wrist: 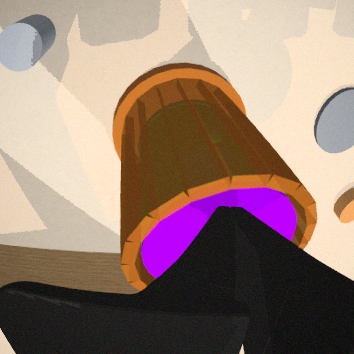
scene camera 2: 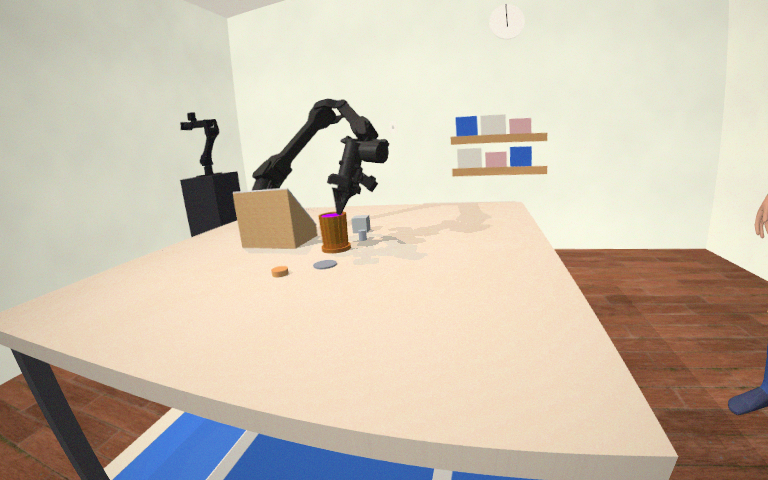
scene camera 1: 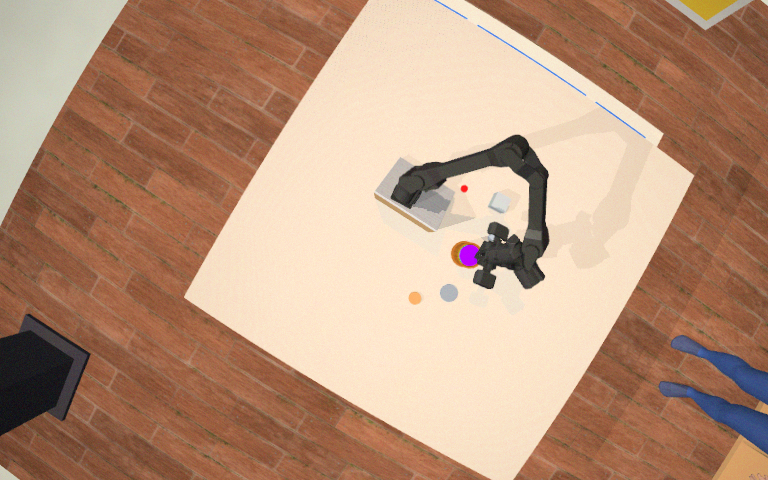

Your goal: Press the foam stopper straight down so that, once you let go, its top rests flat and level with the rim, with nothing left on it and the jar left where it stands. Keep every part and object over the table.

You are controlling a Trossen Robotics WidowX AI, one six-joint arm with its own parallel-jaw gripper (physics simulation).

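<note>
The orange-brown ribbed jar point(scene camera 1: 456, 254) point(scene camera 2: 334, 233) point(wrist: 175, 145) stands upright on the table. The purple-topped foam stopper point(scene camera 1: 467, 255) point(scene camera 2: 328, 215) point(wrist: 170, 240) sits in its mouth, close to rim height. In the wrist view its top looks slightly below the rim, with a strip of inner wall at the sides; exact level and tilt are hard to tell. My gripper point(scene camera 1: 480, 256) point(scene camera 2: 339, 212) point(wrist: 227, 218) is shut and empty. It points down, with its fingertips at the stopper's top, apparently touching it. The fingers hide the near part of the stopper and rim.
A small grey cylinder point(scene camera 1: 491, 237) point(scene camera 2: 362, 234) point(wrist: 20, 47) and a grey block point(scene camera 1: 499, 202) point(scene camera 2: 360, 223) stand near the jar. A flat grey disc point(scene camera 1: 448, 292) point(scene camera 2: 325, 264) point(wrist: 337, 122) and an orange disc point(scene camera 1: 414, 297) point(scene camera 2: 279, 271) lie on its other side. A wedge-shaped box point(scene camera 2: 266, 220) is by the arm's base.
</note>
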